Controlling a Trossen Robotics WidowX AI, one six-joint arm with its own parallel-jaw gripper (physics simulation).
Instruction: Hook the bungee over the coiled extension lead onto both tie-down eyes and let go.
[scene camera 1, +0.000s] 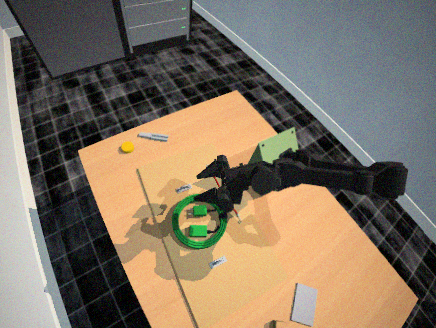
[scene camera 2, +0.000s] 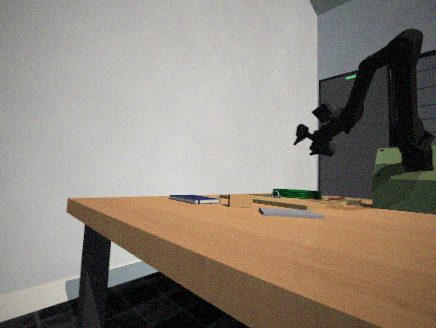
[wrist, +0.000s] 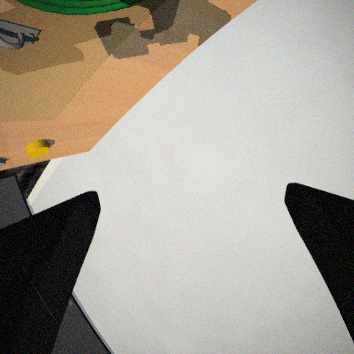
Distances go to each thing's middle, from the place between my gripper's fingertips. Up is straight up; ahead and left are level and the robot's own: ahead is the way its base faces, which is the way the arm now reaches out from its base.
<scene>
Now: the green coiled extension lead (scene camera 1: 200, 210) 5 cm to the left of my hand and 20 cm below it. Also, from my hand: grey plate (scene camera 1: 305, 298): 14 cm behind, 49 cm to the left, 22 cm below.
</scene>
